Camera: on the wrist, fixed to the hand. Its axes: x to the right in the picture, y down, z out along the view.
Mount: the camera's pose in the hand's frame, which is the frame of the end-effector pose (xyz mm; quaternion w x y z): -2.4 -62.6 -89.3 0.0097 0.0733 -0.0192 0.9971
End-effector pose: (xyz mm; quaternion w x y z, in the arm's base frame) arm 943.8 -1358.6 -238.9 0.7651 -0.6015 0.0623 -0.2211
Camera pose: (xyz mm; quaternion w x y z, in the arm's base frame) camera 892.9 -1448.5 -203.9 0.2732 0.1081 0.5695 0.7677
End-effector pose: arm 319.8 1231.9 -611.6 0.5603 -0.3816 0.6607 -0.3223
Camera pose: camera 240.9 1202.5 -542.3 0.3675 0.6900 0.3525 0.5144
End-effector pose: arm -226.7 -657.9 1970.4 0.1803 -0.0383 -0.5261 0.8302
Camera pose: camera -185.6 -558.1 1986.0 0.8333 0.4958 -0.0905 -0.2271
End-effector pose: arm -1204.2 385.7 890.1 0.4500 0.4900 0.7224 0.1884
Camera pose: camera -1312.2 370.6 893.4 0.2055 -0.7617 0.4764 -0.3882
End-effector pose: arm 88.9 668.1 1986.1 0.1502 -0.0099 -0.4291 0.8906
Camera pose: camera 120.5 772.1 1977.5 0.8941 0.3998 -0.0681 -0.1900
